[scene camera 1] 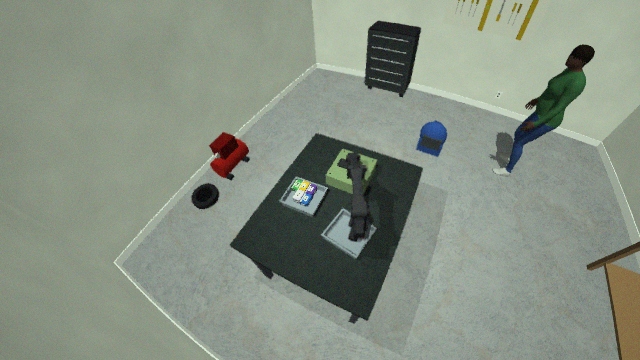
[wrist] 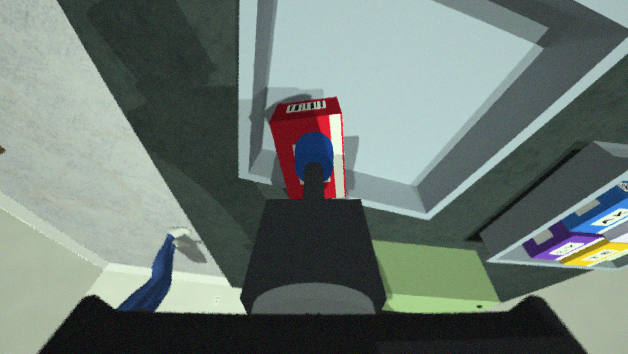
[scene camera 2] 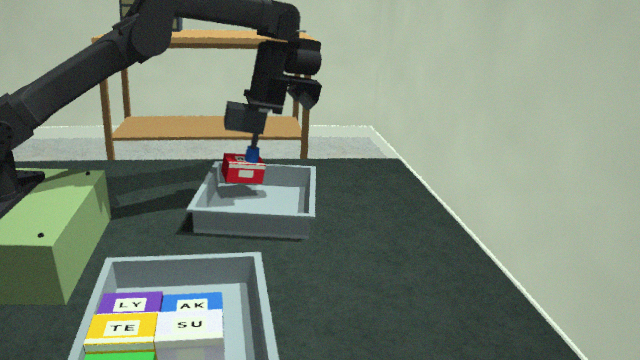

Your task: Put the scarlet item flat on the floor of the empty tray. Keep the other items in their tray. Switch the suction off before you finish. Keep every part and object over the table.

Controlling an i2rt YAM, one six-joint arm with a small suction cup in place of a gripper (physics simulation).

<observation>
A grey tray shows in scene camera 1, in the wrist view (430, 103) and in scene camera 2. One and the same spot on the grey tray: (scene camera 2: 282, 206) is (scene camera 1: 345, 241).
</observation>
